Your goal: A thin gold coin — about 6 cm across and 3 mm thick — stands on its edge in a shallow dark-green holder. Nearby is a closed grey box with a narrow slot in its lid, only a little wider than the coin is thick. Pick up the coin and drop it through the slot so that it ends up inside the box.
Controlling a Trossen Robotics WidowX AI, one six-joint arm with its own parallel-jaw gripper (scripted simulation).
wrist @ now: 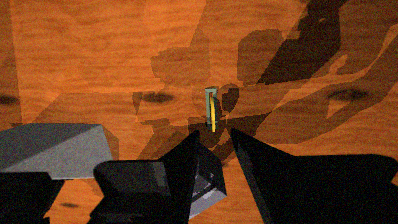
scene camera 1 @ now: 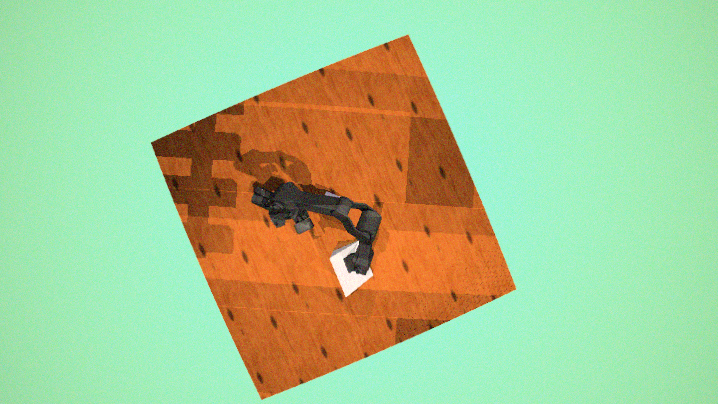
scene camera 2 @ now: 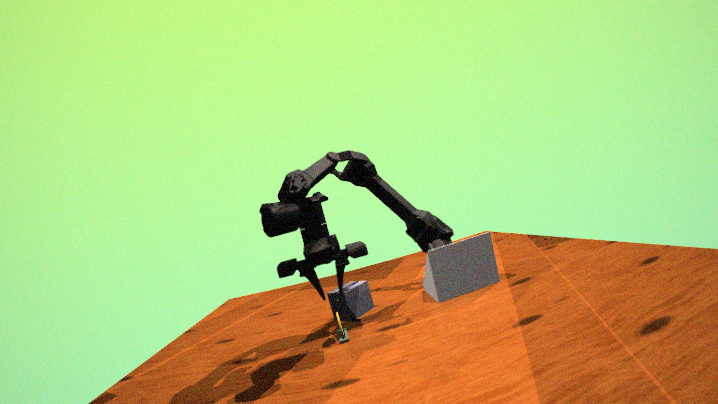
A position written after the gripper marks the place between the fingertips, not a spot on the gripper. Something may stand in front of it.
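Gripper (scene camera 2: 333, 298) visible; the gripper (wrist: 214, 133) visible here also.
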